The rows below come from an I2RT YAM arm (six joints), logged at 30 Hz.
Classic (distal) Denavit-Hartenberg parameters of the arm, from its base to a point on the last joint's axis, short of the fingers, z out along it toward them. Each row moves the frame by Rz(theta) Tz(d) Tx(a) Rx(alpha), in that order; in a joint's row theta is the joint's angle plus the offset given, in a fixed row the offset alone. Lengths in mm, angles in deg.
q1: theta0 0  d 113.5  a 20  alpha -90
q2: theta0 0  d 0  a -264  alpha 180
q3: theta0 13.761  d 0  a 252.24  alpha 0
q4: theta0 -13.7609  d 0  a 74  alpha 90
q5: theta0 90  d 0  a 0  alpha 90
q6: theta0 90  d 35.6  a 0  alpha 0
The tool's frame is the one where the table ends.
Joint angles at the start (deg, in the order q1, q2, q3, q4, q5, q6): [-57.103 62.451 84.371 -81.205 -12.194 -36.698]
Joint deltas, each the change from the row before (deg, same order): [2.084 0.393 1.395 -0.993 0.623 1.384]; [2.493 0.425 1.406 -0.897 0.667 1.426]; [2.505 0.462 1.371 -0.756 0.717 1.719]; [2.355 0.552 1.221 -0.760 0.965 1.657]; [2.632 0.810 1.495 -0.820 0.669 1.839]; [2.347 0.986 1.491 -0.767 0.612 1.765]
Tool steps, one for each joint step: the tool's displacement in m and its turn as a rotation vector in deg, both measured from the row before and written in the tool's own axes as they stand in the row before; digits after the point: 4 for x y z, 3 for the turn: [-0.0045 0.0043 -0.0032 -0.569 0.032 -0.371]; [-0.0051 0.0051 -0.0029 -0.691 -0.070 -0.691]; [-0.0052 0.0050 -0.0027 -0.609 -0.106 -0.422]; [-0.0047 0.0044 -0.0017 -0.433 0.240 -0.319]; [-0.0059 0.0049 -0.0016 -0.829 0.084 -0.374]; [-0.0060 0.0040 -0.0009 -0.772 0.214 -0.197]
